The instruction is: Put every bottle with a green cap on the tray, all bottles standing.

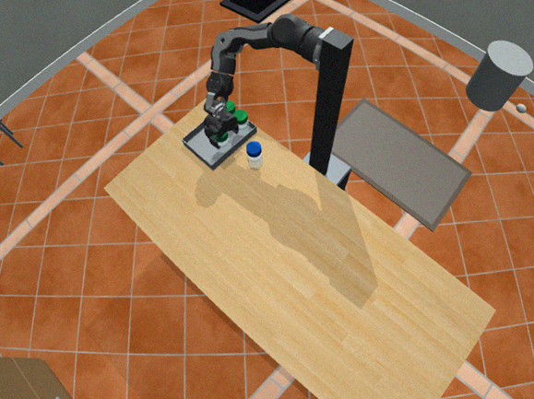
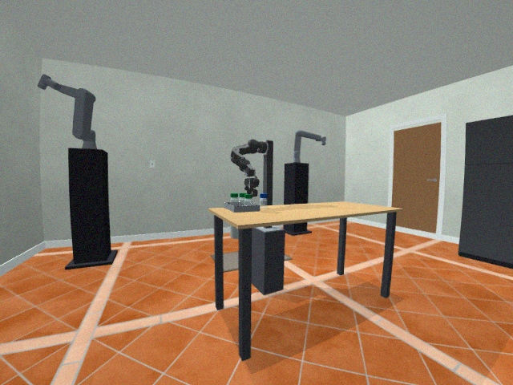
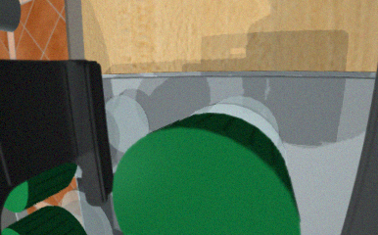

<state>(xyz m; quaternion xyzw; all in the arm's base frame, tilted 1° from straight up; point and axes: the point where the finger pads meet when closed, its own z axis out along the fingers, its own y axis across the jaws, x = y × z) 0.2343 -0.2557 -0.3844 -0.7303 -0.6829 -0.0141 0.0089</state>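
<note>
Now: hand 20 mm past the tray, 60 mm to the left of it and 80 mm above it. Also, from my hand: blue-capped bottle 30 mm behind, 120 mm to the left, 50 mm below.
</note>
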